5 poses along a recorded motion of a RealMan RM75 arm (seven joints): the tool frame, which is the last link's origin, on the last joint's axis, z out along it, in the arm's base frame.
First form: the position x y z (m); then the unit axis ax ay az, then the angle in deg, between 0 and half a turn.
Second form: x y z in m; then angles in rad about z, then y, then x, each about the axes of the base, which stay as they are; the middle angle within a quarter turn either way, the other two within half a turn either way. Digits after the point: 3 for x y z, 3 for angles.
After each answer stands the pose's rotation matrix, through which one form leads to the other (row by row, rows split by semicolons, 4 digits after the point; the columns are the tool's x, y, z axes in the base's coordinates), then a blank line. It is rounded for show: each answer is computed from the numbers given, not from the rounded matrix.
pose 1, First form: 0.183 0.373 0.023 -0.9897 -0.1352 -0.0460 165.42
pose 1, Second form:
0.183 0.373 0.023 -0.279 0.056 -2.877
0.9599 0.2749 0.0556; 0.2518 -0.9318 0.2614; 0.1236 -0.2369 -0.9636

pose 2, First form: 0.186 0.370 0.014 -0.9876 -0.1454 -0.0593 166.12
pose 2, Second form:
0.186 0.370 0.014 -0.303 0.081 -2.884
0.9514 0.2972 0.0805; 0.2688 -0.9291 0.2539; 0.1503 -0.2199 -0.9639

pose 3, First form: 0.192 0.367 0.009 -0.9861 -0.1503 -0.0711 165.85
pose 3, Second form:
0.192 0.367 0.009 -0.316 0.102 -2.875
0.9456 0.3093 0.1013; 0.2745 -0.9252 0.2621; 0.1748 -0.2200 -0.9597

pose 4, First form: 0.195 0.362 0.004 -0.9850 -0.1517 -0.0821 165.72
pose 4, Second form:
0.195 0.362 0.004 -0.322 0.122 -2.869
0.9414 0.3145 0.1218; 0.2740 -0.9238 0.2675; 0.1967 -0.2184 -0.9558

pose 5, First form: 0.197 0.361 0.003 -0.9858 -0.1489 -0.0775 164.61
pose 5, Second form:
0.197 0.361 0.003 -0.316 0.111 -2.851
0.9447 0.3089 0.1105; 0.2677 -0.9206 0.2843; 0.1896 -0.2390 -0.9523

